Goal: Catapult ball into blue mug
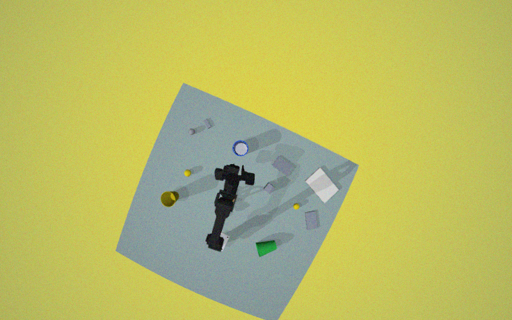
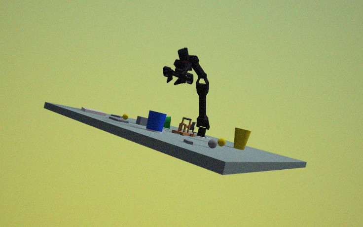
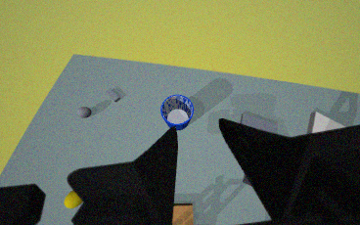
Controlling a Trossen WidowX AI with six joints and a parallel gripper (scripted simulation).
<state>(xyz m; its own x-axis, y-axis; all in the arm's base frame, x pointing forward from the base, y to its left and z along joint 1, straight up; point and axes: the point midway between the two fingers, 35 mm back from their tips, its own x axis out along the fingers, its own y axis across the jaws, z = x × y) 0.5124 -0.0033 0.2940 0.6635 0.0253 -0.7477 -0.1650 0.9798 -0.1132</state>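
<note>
The orange ball is 34 cm behind my gripper tip, 1 cm to the left of it and 21 cm below it. Also, from my gripper tip: blue mug (9 cm ahead, 3 cm to the left, 24 cm below); then grey ball (10 cm ahead, 36 cm to the left, 25 cm below); then wooden catapult (27 cm behind, 3 cm to the left, 22 cm below).
</note>
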